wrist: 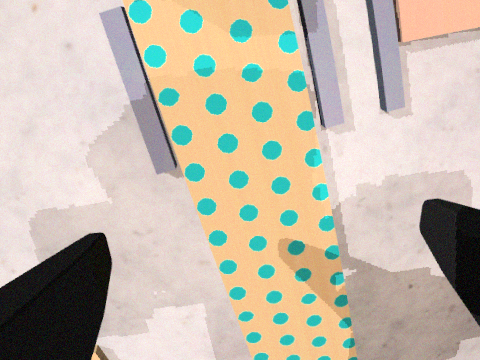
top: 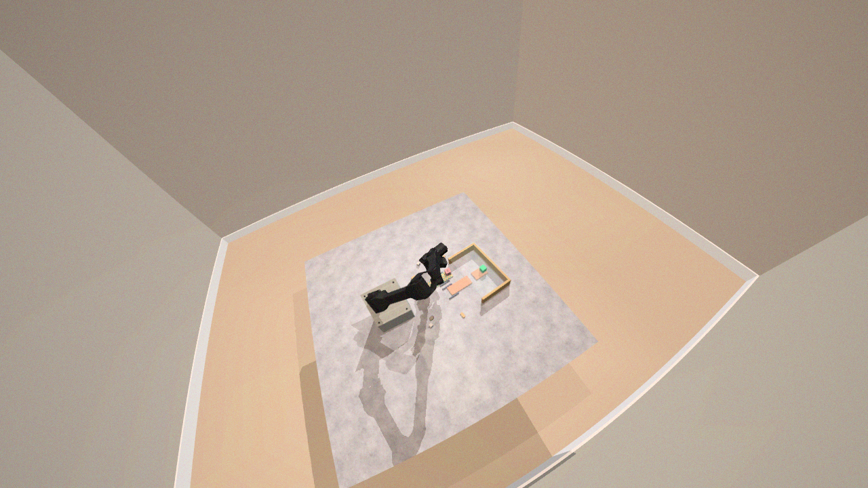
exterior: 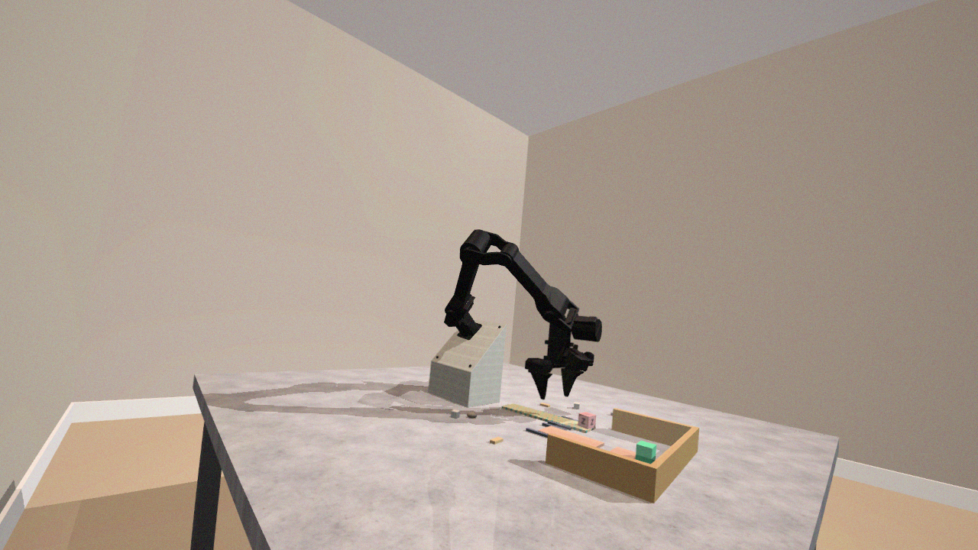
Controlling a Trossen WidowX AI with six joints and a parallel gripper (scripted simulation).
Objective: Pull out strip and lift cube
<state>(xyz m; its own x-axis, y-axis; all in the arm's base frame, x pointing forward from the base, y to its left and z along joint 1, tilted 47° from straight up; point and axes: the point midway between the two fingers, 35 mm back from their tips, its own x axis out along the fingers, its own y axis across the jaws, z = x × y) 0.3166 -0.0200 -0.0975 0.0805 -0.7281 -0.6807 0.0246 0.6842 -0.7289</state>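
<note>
The long yellow patterned strip lies 50 mm below my gripper tip and 20 mm behind it. From my gripper tip the other things lie so: pebble: 190 mm to the right, 100 mm behind, 50 mm below; tan chip: 240 mm to the right, 50 mm below, 50 mm ahead.
</note>
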